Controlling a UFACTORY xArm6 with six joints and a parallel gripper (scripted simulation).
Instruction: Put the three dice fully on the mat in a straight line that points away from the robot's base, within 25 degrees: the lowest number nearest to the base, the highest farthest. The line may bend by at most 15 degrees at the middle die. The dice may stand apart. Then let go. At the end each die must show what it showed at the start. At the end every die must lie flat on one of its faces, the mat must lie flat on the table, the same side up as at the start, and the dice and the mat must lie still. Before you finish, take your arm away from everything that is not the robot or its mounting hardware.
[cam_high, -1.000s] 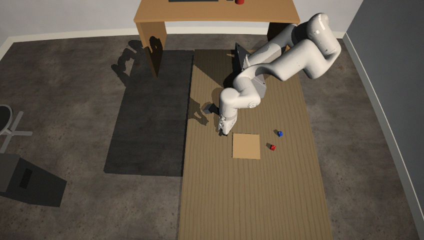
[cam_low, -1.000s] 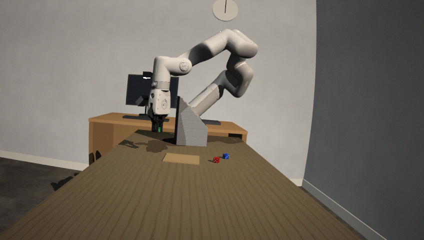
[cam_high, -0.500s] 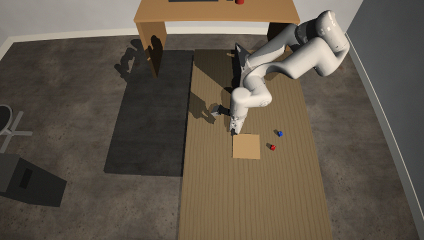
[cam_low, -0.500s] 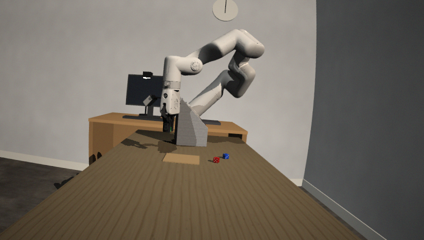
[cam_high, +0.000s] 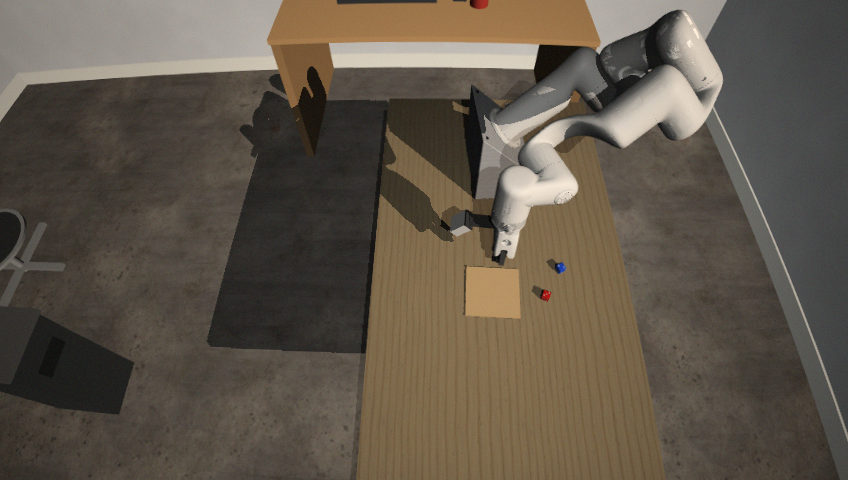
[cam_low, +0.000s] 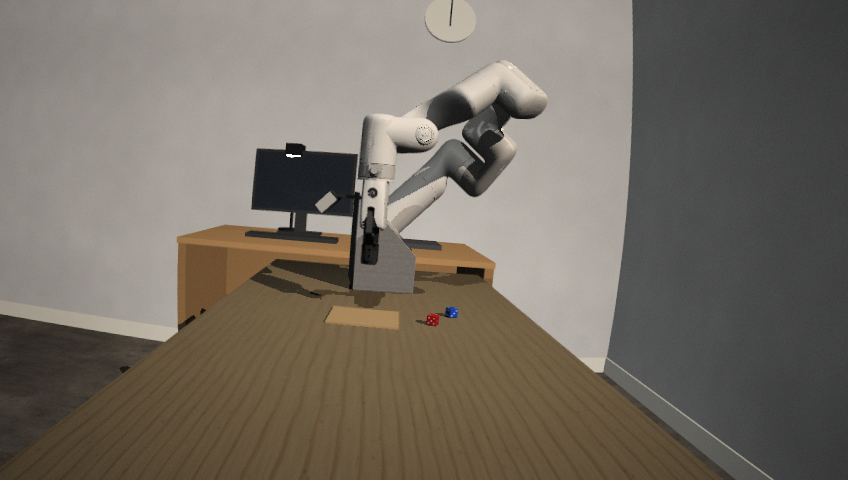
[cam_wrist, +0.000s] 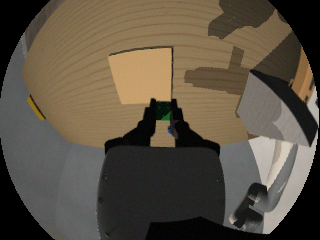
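Right now my hand is 50 mm short of the tan mat and 120 mm above it. Also, from my hand: red die: 50 mm ahead, 140 mm to the left, 120 mm below; green die: 10 mm below; blue die: 30 mm behind, 180 mm to the left, 120 mm below.
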